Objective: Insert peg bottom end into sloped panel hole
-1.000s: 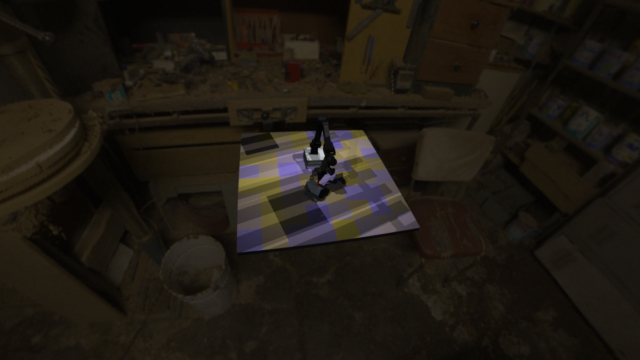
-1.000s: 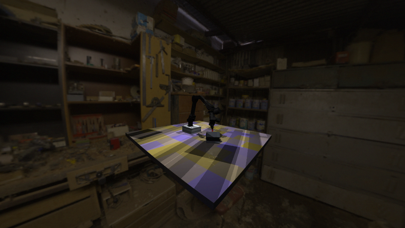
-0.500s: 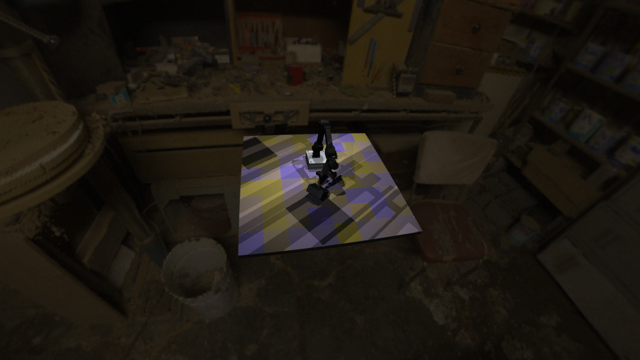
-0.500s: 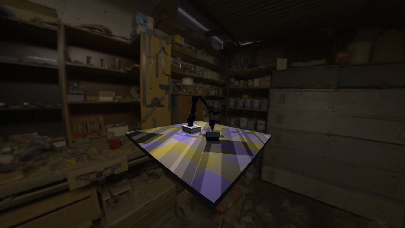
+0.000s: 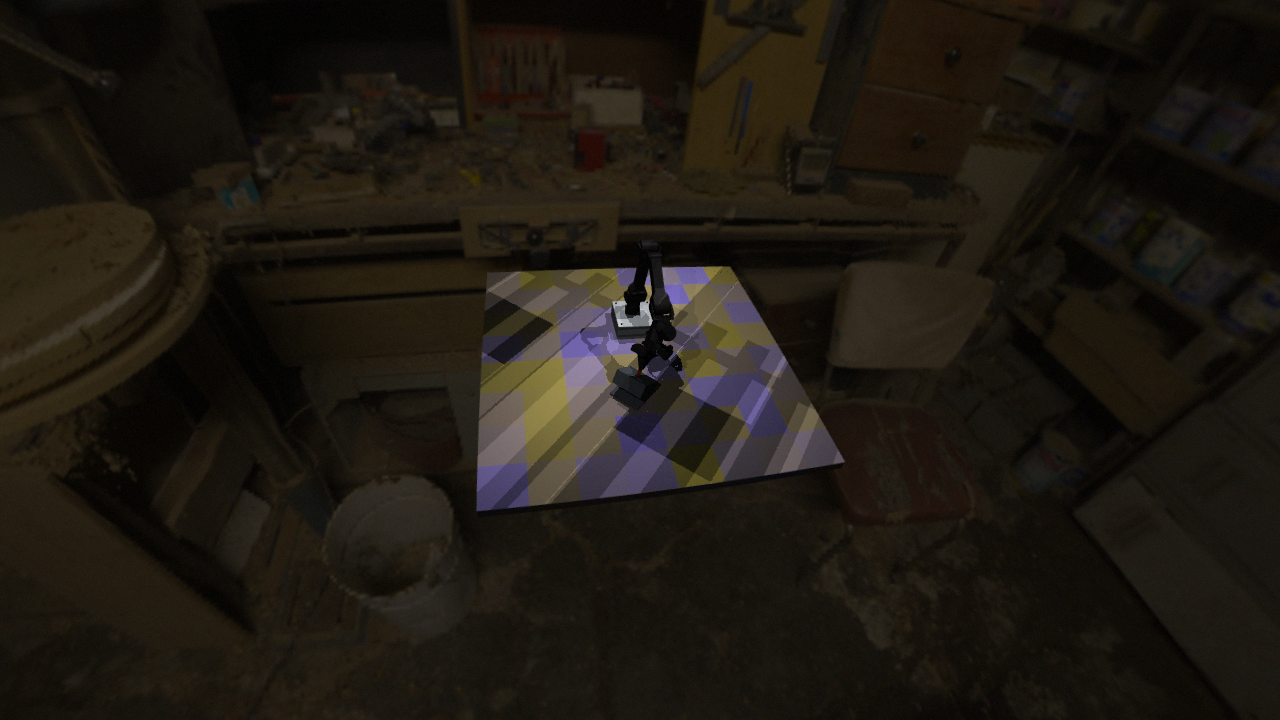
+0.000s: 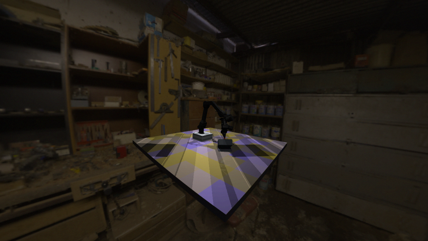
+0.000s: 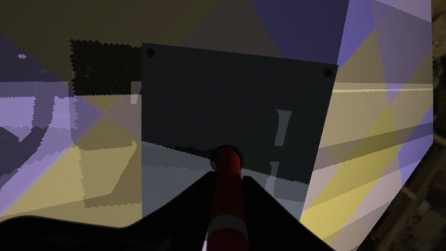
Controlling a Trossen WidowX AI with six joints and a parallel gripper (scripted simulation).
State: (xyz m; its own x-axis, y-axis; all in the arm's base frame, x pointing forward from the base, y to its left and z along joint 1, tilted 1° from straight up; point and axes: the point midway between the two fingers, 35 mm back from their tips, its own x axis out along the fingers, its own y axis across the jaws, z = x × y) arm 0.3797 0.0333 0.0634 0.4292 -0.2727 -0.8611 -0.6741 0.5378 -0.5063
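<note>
Now: the sloped panel block 5 cm below my gripper tip, 2 cm to the right of it and 2 cm ahead of it. Also, from my gripper tip: dark red round peg (1 cm behind, 1 cm above).
</note>
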